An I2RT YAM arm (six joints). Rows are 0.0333 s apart.
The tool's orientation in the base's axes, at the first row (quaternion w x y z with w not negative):
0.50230, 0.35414, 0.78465, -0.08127
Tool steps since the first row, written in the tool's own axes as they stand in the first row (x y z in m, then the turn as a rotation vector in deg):
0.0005, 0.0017, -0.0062, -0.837, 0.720, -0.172
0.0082, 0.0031, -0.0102, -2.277, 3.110, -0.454
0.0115, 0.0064, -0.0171, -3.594, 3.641, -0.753
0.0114, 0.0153, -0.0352, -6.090, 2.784, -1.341
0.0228, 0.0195, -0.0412, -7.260, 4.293, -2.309
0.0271, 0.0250, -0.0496, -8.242, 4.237, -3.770
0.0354, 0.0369, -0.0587, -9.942, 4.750, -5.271
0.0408, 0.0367, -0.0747, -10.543, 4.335, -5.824
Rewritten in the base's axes. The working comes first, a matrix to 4 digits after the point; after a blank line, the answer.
The tool's axes in the first row as the columns of a matrix, in the base's axes (used below as rounded here):
-0.2446, 0.6374, 0.7307
0.4741, 0.7360, -0.4833
-0.8458, 0.2282, -0.4822

-0.0036, 0.0045, 0.0030, 0.538, 0.216, 0.955
-0.0075, 0.0111, -0.0013, 2.208, 1.429, 2.855
-0.0112, 0.0184, 0.0000, 2.650, 1.340, 4.234
-0.0188, 0.0337, 0.0108, 2.284, -0.190, 6.433
-0.0233, 0.0451, 0.0050, 2.825, 0.834, 8.234
-0.0269, 0.0552, 0.0067, 1.962, 1.033, 9.756
-0.0280, 0.0723, 0.0068, 1.608, 1.330, 12.035
-0.0412, 0.0825, 0.0099, 1.086, 1.007, 12.715

